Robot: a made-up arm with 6 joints.
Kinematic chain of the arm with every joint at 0, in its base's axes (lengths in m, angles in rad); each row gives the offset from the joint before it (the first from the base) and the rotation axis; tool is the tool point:
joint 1: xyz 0 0 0.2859 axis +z
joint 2: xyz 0 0 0 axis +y
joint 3: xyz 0 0 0.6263 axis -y
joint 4: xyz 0 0 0 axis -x
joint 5: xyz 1.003 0 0 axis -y
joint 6: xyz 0 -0.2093 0 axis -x
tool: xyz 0 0 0
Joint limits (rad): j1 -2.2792..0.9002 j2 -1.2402..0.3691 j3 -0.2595..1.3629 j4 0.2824..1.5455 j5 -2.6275..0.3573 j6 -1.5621..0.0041
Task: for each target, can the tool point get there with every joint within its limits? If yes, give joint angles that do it. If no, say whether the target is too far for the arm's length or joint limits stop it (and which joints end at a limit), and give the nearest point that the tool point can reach.
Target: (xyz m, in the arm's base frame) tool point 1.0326 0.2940 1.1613
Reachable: yes | joints 0.3357 0.1302 0.1851 1.2669 -2.3636 -1.3586
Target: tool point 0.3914 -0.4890 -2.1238
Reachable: no: too far | nearest point 0.6813 -0.8511 0.3274 | short by 2.495 m
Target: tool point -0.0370 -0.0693 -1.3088
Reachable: no: joint limits stop it (at a limit: joint 2, joint 3, joint 4) | nearest point -0.5135 -0.9617 0.3274 | short by 1.924 m
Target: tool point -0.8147 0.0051 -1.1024
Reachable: no: joint limits stop it (at a limit: joint 1, joint 2, joint 3, joint 4) | nearest point -0.8498 -0.6829 0.3274 | short by 1.587 m
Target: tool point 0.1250 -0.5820 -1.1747
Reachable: no: joint limits stop it (at a limit: joint 2, joint 3, joint 4) | nearest point 0.2289 -1.0659 0.3274 | short by 1.582 m
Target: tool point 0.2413 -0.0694 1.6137
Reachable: yes | joints 0.3065 -0.6475 0.1521 0.8446 -0.6853 -1.3765
